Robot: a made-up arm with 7 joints.
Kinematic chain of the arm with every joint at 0, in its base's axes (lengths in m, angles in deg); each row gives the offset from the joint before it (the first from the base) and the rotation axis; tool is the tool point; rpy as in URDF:
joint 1: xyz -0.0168 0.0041 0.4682 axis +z
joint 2: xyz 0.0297 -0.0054 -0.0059 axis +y
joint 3: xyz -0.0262 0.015 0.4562 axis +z
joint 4: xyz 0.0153 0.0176 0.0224 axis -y
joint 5: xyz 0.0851 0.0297 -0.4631 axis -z
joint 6: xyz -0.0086 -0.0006 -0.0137 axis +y
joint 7: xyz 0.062 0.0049 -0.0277 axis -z
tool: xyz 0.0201 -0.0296 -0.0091 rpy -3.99 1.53 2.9
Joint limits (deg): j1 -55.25..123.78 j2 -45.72..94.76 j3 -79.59..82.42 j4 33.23..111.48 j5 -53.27..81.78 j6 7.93..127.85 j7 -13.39..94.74
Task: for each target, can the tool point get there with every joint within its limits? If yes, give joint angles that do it. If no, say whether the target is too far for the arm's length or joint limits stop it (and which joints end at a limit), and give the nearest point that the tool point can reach.
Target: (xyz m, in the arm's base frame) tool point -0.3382 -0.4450 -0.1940
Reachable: no: joint limits stop it (at a limit: joint 1, joint 2, joint 5, joint 7) | nearest point -0.1321 -0.4342 0.0188 | short by 0.296 m
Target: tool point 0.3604 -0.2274 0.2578
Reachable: yes | joints -20.63 45.57 -13.44 45.47 35.17 47.03 19.66
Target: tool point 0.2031 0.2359 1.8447
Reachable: no: too far | nearest point 0.1357 0.1648 1.3719 | short by 0.483 m
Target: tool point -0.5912 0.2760 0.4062
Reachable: yes | joints 102.99 76.17 64.96 71.15 36.02 94.63 66.29
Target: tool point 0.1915 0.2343 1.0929
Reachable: yes | joints 91.21 -29.45 -28.07 86.38 16.31 111.77 4.06
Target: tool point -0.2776 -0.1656 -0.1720
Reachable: no: joint limits stop it (at a limit: joint 1, joint 2, joint 5, joint 7) | nearest point -0.2883 0.0142 0.0152 | short by 0.260 m
